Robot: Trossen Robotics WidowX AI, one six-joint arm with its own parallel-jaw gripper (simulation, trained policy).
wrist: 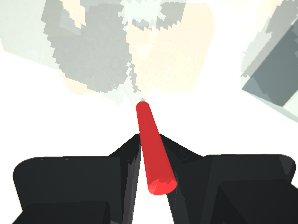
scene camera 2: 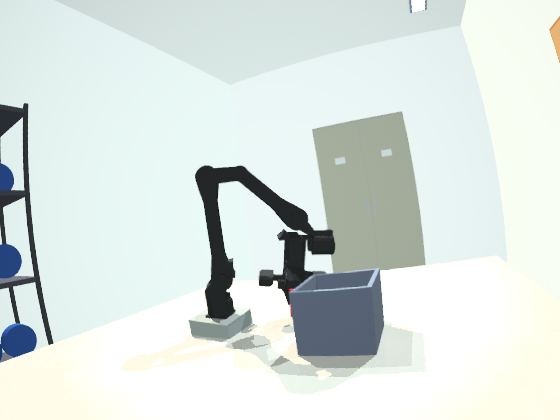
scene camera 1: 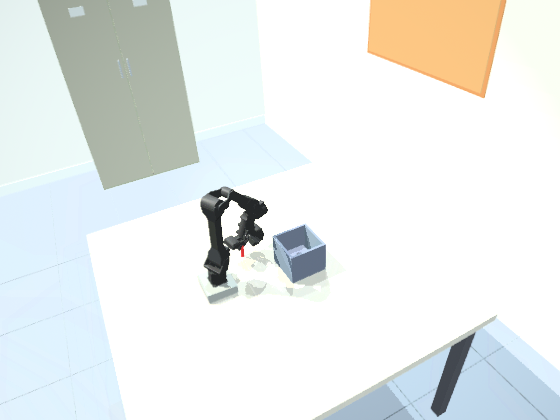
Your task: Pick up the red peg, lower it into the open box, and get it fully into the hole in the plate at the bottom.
In view: my gripper (scene camera 2: 291, 305), a red peg (wrist: 160, 179) and a grey-blue box (scene camera 2: 334, 314).
The grey-blue box is seen too in scene camera 1 (scene camera 1: 313, 260). My gripper shows as well in the wrist view (wrist: 148, 138). The wrist view misses the grey-blue box: it is out of frame.
